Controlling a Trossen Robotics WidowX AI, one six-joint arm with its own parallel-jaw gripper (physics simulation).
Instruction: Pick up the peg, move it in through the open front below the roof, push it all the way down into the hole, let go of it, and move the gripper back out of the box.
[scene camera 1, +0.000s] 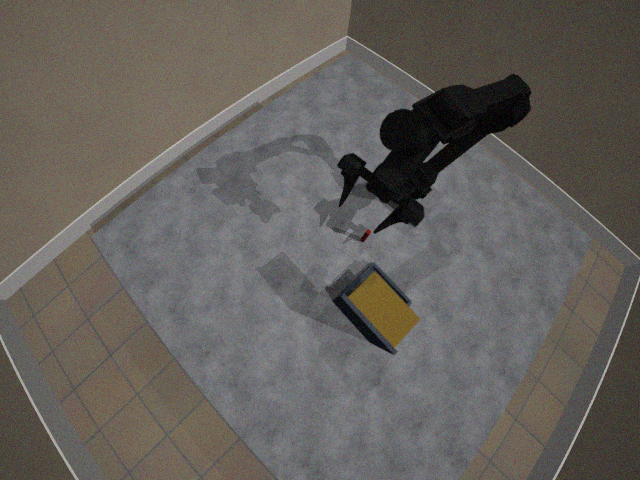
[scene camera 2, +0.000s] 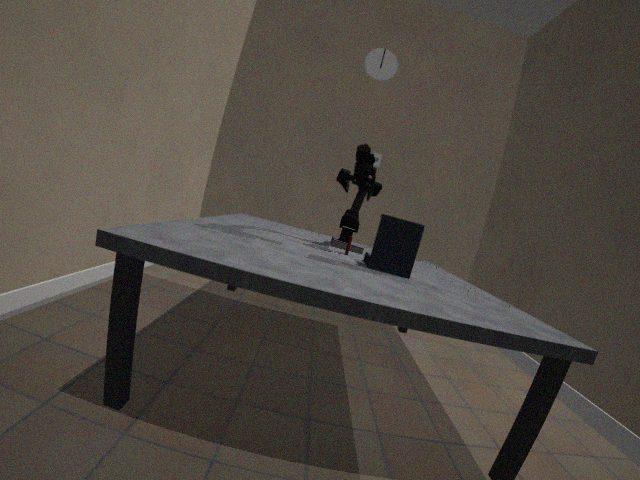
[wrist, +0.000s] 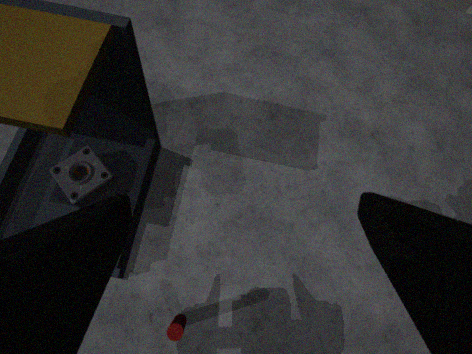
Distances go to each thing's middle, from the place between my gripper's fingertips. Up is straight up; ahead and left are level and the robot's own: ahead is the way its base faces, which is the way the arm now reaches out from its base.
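Box (scene camera 1: 357, 318): 180 mm left of my hand, 30 mm ahead, 150 mm below. Yellow roof (scene camera 1: 392, 317): 180 mm left of my hand, 60 mm ahead, 50 mm below.
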